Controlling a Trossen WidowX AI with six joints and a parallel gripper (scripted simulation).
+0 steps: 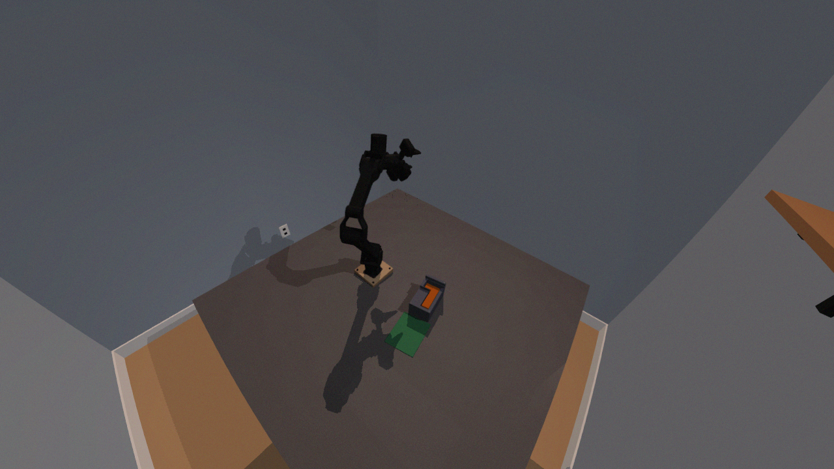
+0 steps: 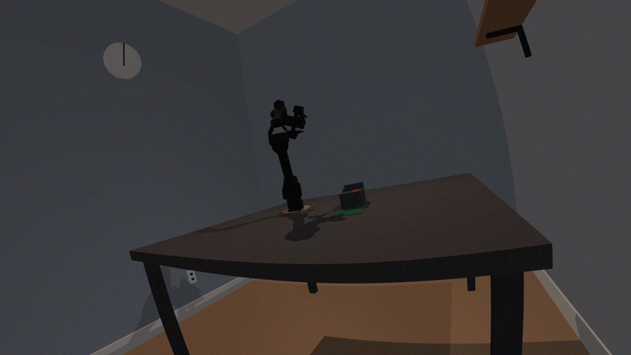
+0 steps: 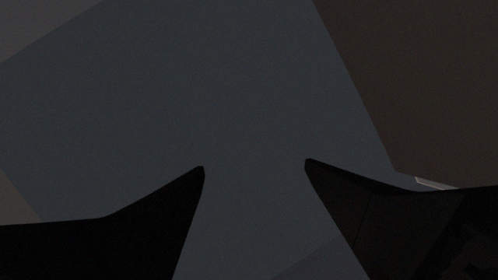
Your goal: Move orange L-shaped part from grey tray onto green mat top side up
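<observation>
My gripper tip is now 41 cm above the orange L-shaped part, 28 cm to the left of it and 25 cm short of it. Also, from my gripper tip: green mat: 47 cm below, 45 cm to the right, 26 cm ahead.
</observation>
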